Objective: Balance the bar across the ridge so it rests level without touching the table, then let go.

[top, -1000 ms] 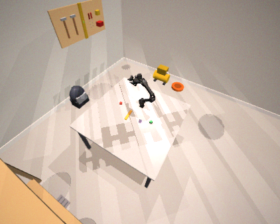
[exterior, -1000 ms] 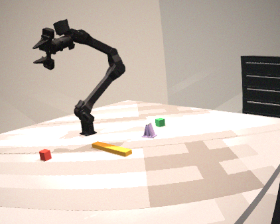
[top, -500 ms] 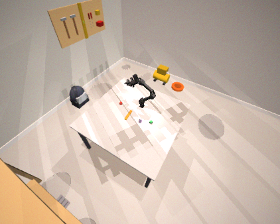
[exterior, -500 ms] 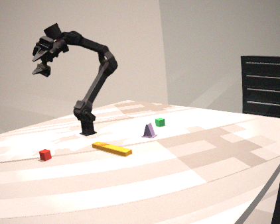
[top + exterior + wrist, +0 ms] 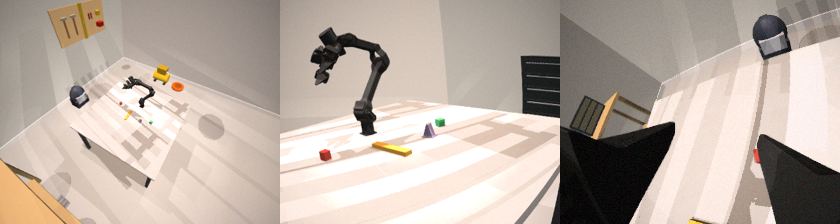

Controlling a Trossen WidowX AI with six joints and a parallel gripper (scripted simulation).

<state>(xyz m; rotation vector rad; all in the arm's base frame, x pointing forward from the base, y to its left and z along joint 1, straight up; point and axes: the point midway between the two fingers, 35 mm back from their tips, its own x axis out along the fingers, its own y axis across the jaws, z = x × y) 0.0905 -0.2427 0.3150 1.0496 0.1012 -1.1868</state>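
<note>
Right now the orange-yellow bar is 160 mm ahead of my gripper tip, 190 mm to the left of it and 290 mm below it. Round my gripper tip: red cube 40 mm ahead, 30 mm to the right, 280 mm below; then green cube 100 mm ahead, 530 mm to the left, 280 mm below.
</note>
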